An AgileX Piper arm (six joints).
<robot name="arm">
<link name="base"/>
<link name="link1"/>
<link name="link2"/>
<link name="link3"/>
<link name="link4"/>
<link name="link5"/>
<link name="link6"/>
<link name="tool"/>
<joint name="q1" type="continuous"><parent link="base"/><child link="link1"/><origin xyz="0 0 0.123" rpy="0 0 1.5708"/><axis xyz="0 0 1"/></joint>
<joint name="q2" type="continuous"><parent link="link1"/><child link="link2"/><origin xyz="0 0 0" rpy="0 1.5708 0"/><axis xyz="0 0 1"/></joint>
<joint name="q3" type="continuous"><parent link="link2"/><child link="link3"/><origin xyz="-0.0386 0.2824 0" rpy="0 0 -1.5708"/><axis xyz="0 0 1"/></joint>
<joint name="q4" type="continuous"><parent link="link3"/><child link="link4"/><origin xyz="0.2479 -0.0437 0" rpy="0.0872 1.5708 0"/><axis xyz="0 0 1"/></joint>
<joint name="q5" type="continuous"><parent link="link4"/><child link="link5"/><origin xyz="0 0 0" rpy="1.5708 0 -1.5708"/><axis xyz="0 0 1"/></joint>
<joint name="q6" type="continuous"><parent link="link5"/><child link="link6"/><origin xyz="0 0.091 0" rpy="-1.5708 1.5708 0"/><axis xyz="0 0 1"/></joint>
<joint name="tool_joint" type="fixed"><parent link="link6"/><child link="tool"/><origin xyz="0 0 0" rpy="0 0 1.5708"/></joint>
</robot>
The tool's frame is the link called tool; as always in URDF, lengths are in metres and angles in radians. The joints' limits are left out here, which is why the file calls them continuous.
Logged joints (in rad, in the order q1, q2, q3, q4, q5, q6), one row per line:
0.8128 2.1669 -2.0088 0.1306 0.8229 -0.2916
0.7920 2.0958 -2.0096 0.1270 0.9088 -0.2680
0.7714 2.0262 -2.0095 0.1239 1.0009 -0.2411
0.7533 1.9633 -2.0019 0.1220 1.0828 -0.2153
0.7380 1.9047 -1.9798 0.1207 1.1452 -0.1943
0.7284 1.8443 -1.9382 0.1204 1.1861 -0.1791
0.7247 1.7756 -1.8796 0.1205 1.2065 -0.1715
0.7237 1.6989 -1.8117 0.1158 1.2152 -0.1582
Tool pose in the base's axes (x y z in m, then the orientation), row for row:
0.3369 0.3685 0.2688 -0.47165 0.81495 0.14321 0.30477
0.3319 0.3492 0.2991 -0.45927 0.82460 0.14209 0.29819
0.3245 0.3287 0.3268 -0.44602 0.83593 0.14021 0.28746
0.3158 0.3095 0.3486 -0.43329 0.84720 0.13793 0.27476
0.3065 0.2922 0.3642 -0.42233 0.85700 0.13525 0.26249
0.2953 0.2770 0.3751 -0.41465 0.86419 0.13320 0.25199
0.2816 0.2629 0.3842 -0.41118 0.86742 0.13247 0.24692
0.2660 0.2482 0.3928 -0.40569 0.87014 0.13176 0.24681
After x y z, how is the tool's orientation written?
As a quaternion, x y z w.
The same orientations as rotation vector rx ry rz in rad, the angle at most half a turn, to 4 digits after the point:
-1.2490 2.1581 0.3792
-1.2202 2.1909 0.3775
-1.1914 2.2329 0.3745
-1.1648 2.2776 0.3708
-1.1425 2.3184 0.3659
-1.1278 2.3505 0.3623
-1.1213 2.3655 0.3612
-1.1064 2.3730 0.3593

